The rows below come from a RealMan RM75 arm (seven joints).
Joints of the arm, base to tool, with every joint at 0 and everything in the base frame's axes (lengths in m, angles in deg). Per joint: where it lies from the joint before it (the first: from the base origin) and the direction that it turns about. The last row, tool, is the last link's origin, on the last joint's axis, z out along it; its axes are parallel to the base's.
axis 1: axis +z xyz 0 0 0.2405
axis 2: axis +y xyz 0 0 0
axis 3: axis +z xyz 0 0 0.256
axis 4: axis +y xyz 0 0 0
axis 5: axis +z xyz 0 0 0.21
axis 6: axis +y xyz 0 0 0
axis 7: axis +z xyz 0 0 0.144
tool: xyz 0 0 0
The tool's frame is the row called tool.
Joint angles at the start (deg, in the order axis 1, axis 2, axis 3, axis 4, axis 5, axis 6, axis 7):
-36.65 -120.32 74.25 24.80 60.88 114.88 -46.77
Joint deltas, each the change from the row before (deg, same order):
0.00 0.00 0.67 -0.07 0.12 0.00 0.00
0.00 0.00 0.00 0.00 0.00 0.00 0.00
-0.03 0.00 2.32 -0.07 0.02 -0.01 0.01
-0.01 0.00 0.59 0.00 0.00 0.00 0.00
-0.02 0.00 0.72 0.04 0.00 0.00 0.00
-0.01 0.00 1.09 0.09 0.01 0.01 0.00
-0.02 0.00 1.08 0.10 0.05 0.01 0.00
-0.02 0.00 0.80 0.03 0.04 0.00 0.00
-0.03 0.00 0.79 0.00 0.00 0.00 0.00
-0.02 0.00 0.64 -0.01 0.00 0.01 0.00
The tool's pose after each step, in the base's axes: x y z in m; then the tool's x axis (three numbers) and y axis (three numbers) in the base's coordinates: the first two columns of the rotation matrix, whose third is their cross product. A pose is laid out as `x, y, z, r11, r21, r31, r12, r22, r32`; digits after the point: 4 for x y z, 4 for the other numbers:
-0.1340, 0.2812, -0.0121, 0.2947, -0.1845, 0.9376, -0.2160, -0.9687, -0.1227
-0.1340, 0.2812, -0.0121, 0.2947, -0.1845, 0.9376, -0.2160, -0.9687, -0.1227
-0.1336, 0.2768, -0.0173, 0.3112, -0.1638, 0.9361, -0.2376, -0.9672, -0.0902
-0.1335, 0.2757, -0.0186, 0.3154, -0.1588, 0.9356, -0.2433, -0.9665, -0.0820
-0.1333, 0.2743, -0.0201, 0.3202, -0.1533, 0.9349, -0.2508, -0.9653, -0.0724
-0.1330, 0.2722, -0.0222, 0.3275, -0.1453, 0.9336, -0.2623, -0.9632, -0.0579
-0.1327, 0.2700, -0.0244, 0.3352, -0.1374, 0.9321, -0.2742, -0.9607, -0.0430
-0.1325, 0.2684, -0.0261, 0.3413, -0.1312, 0.9308, -0.2823, -0.9588, -0.0316
-0.1324, 0.2669, -0.0277, 0.3470, -0.1249, 0.9295, -0.2896, -0.9569, -0.0204
-0.1324, 0.2655, -0.0290, 0.3516, -0.1196, 0.9285, -0.2954, -0.9553, -0.0112

